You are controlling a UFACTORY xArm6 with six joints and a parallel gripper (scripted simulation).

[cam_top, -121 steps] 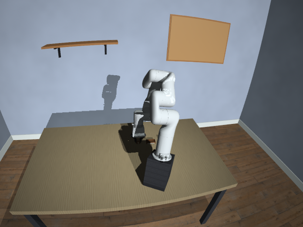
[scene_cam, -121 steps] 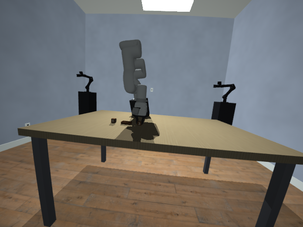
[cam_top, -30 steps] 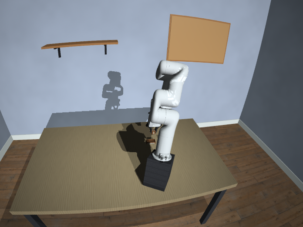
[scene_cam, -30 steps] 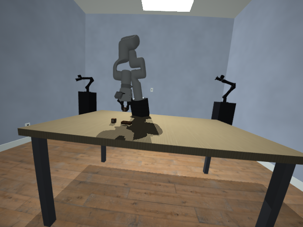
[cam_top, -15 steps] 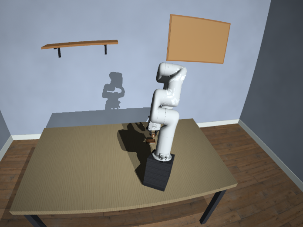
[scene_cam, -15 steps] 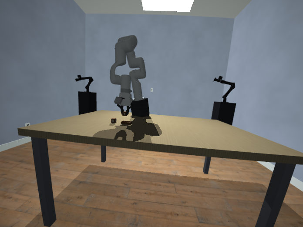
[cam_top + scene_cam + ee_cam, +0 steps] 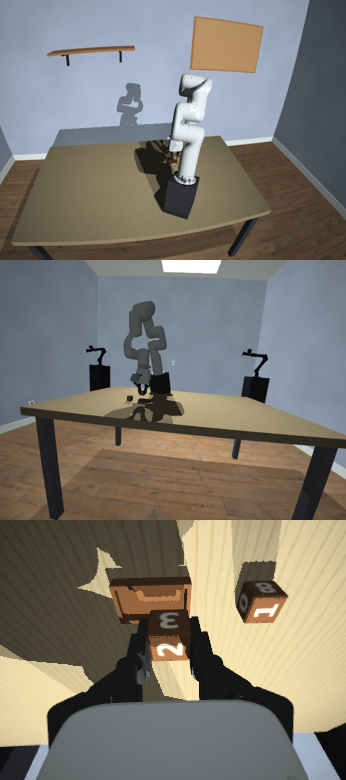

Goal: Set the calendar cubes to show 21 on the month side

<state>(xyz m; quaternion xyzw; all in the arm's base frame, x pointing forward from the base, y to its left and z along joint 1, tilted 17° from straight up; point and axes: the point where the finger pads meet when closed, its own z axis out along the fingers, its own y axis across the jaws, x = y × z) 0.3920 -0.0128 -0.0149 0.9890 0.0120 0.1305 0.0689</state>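
Right now the brown wooden tray is 20 mm to the left of my hand and 70 mm below it.
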